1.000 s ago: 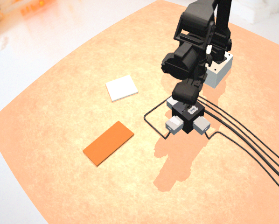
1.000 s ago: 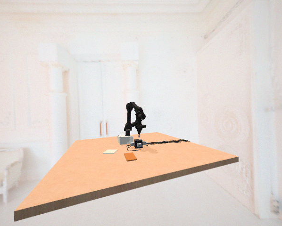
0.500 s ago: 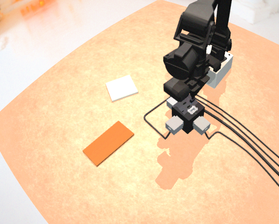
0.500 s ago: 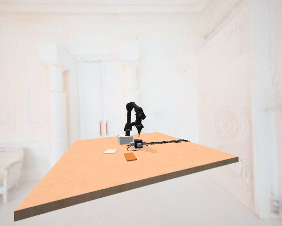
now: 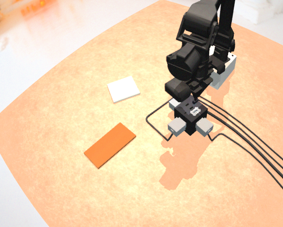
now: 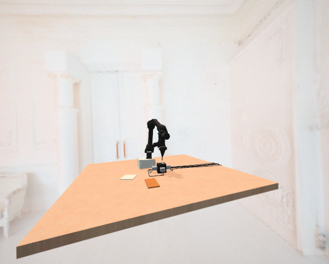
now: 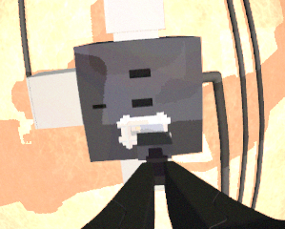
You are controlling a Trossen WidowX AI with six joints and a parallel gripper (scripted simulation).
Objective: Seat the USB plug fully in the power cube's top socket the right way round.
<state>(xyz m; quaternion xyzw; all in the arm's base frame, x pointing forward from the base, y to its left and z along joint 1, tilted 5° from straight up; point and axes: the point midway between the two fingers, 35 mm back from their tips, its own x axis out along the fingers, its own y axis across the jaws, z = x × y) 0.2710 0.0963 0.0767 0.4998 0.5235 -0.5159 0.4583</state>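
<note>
Now: gripper tip 20 mm above the USB plug. Also, from my gripper tip: USB socket (70 mm below); orange pad (250 mm ahead, 120 mm to the right, 130 mm below); white pad (70 mm ahead, 290 mm to the right, 130 mm below).
</note>
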